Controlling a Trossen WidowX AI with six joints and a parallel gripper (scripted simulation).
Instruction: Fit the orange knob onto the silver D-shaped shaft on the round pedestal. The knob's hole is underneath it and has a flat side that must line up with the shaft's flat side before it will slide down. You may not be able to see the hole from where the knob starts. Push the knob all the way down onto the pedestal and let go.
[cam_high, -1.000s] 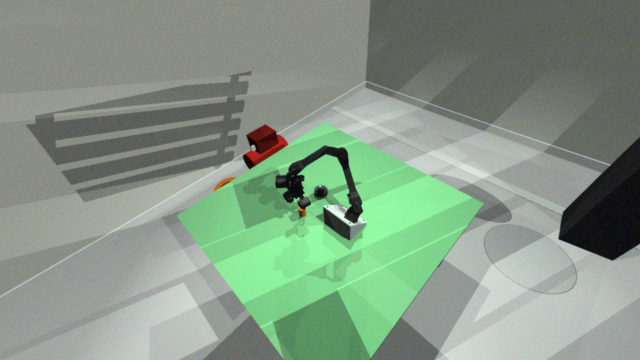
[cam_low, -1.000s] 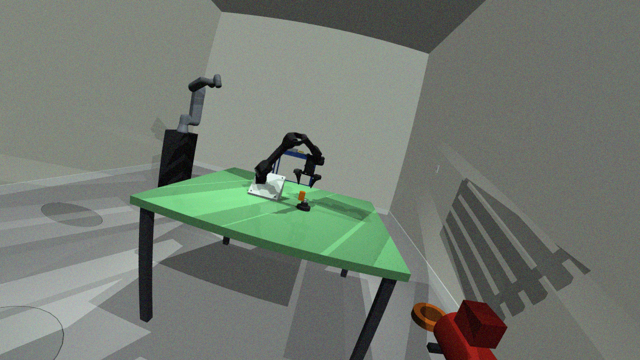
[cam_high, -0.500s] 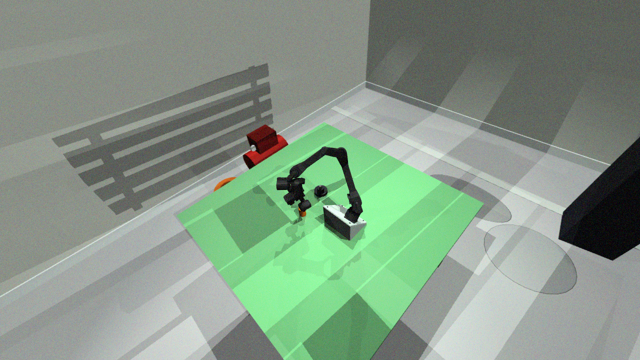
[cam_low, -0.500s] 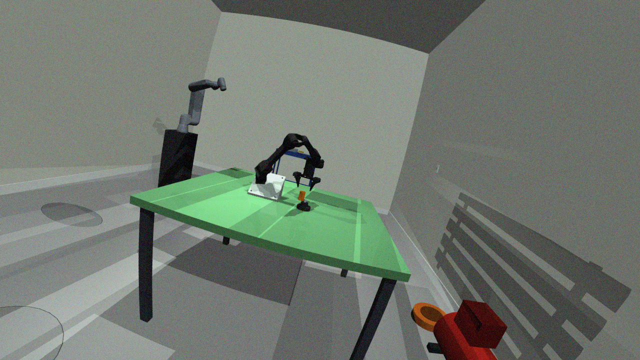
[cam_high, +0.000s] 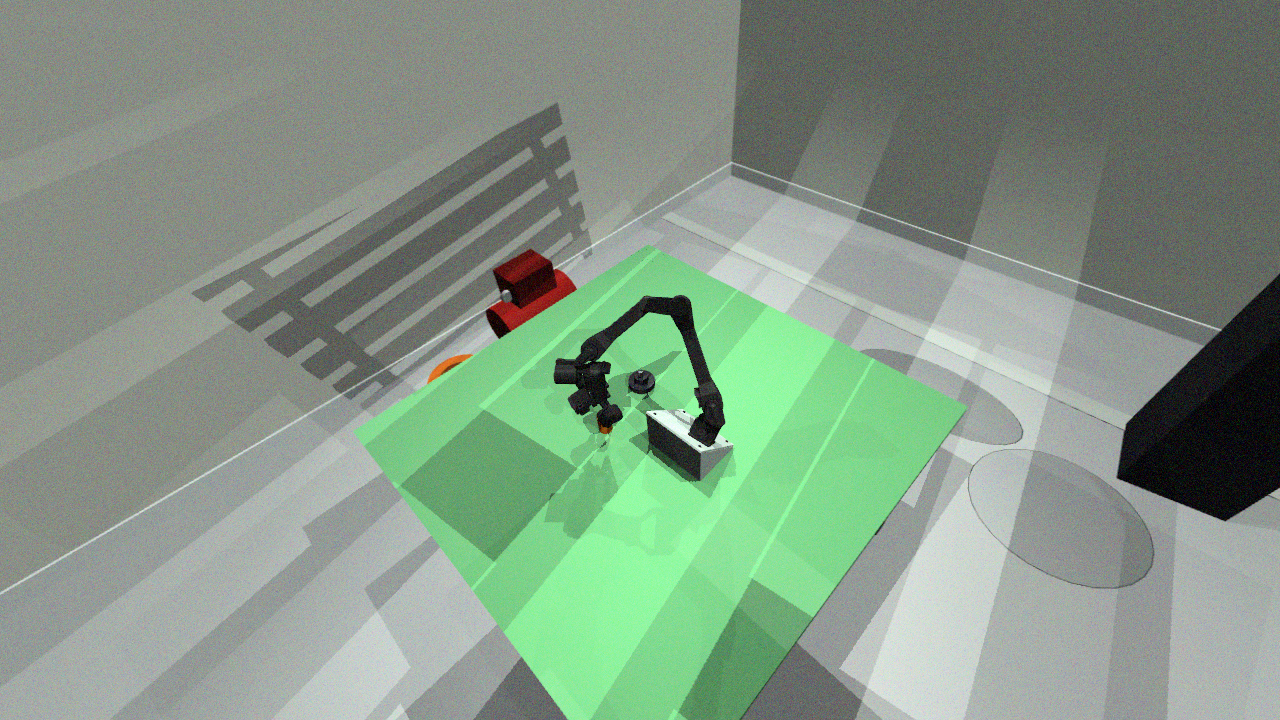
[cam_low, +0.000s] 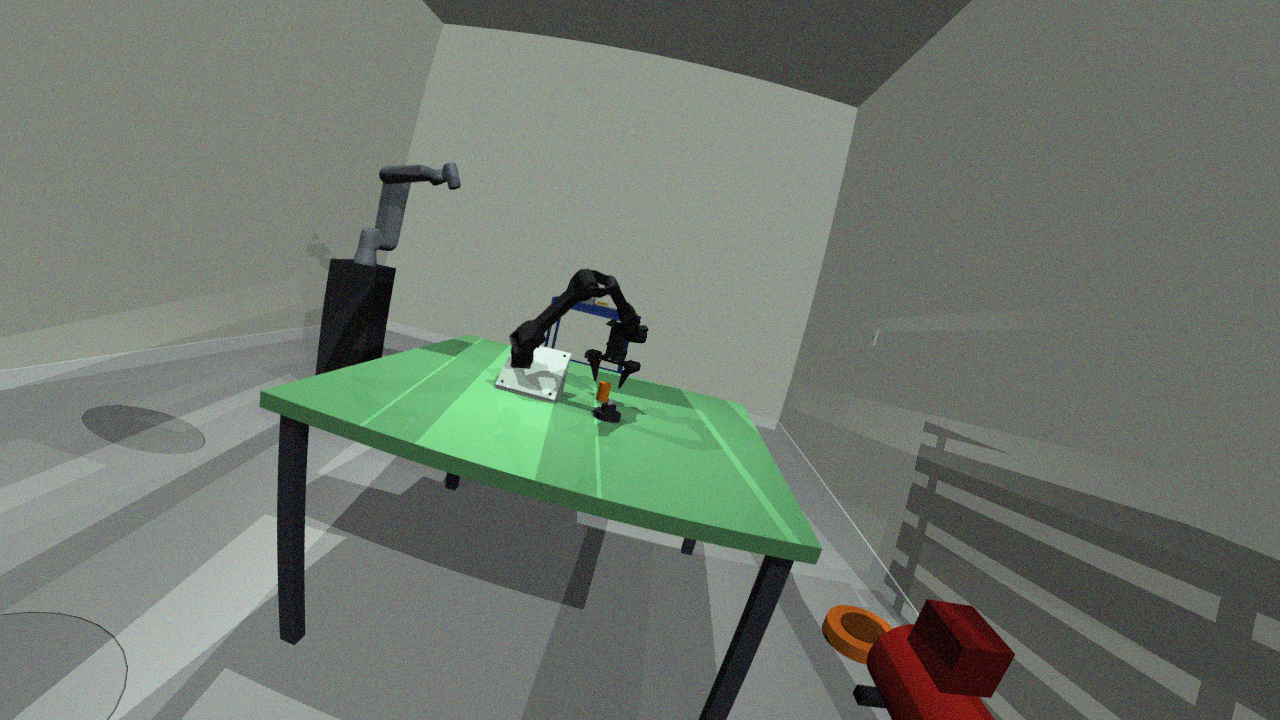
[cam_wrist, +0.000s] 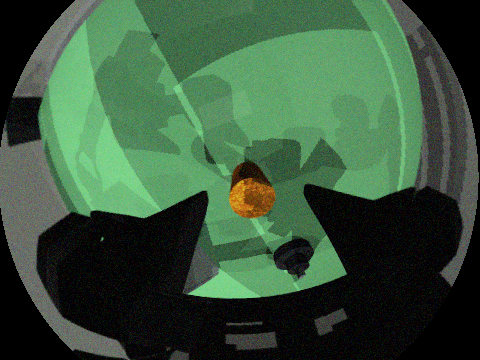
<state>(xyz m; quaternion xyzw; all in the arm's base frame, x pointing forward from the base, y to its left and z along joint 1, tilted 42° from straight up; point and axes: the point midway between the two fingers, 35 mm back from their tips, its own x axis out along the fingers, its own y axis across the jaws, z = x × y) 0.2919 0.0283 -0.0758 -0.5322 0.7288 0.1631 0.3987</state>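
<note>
Right now my gripper tip is 1 cm past the orange knob and 1 cm above it. From my gripper tip the other things lie so: dark round pedestal: 20 cm to the right, 3 cm below.
</note>
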